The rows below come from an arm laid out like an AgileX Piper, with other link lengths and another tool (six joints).
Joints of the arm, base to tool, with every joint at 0 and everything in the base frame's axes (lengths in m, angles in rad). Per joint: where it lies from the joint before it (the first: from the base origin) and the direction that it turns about. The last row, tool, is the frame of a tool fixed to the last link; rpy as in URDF.
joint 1: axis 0 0 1 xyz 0.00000 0.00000 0.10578
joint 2: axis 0 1 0 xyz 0.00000 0.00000 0.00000
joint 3: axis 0 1 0 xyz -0.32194 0.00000 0.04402
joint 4: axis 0.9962 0 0.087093 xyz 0.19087 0.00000 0.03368
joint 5: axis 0 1 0 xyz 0.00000 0.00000 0.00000
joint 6: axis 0.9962 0 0.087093 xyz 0.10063 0.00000 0.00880
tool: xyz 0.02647 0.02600 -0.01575 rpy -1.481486 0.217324 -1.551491
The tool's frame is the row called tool.
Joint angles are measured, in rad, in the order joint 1, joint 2, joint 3, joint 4, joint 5, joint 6. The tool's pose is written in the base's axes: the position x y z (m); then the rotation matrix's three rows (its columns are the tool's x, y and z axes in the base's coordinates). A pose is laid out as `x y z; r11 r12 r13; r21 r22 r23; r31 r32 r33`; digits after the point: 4 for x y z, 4 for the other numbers.
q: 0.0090 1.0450 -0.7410 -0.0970 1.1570 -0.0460
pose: 0.0740 0.0138 0.2522; -0.1385 -0.9705 0.1974; -0.9885 0.1234 -0.0869; 0.0600 -0.2072 -0.9765
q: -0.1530 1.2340 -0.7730 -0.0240 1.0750 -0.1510
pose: 0.1164 0.0024 0.2412; -0.2093 -0.9708 0.1172; -0.9777 0.2061 -0.0394; 0.0141 -0.1228 -0.9923
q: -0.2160 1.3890 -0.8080 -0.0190 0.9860 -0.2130
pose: 0.1520 -0.0135 0.2258; -0.2105 -0.9738 0.0854; -0.9775 0.2082 -0.0350; 0.0163 -0.0909 -0.9957
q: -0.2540 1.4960 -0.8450 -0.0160 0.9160 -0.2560
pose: 0.1784 -0.0269 0.2133; -0.2062 -0.9748 0.0848; -0.9784 0.2039 -0.0351; 0.0169 -0.0902 -0.9958
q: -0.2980 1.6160 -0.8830 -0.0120 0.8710 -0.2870
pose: 0.2014 -0.0425 0.1954; -0.2202 -0.9742 0.0489; -0.9754 0.2192 -0.0246; 0.0133 -0.0532 -0.9985
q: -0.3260 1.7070 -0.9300 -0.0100 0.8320 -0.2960
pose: 0.2222 -0.0556 0.1817; -0.2395 -0.9699 0.0441; -0.9708 0.2387 -0.0227; 0.0115 -0.0482 -0.9988
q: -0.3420 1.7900 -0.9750 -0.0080 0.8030 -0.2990
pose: 0.2404 -0.0657 0.1676; -0.2531 -0.9668 0.0358; -0.9674 0.2526 -0.0188; 0.0092 -0.0394 -0.9992
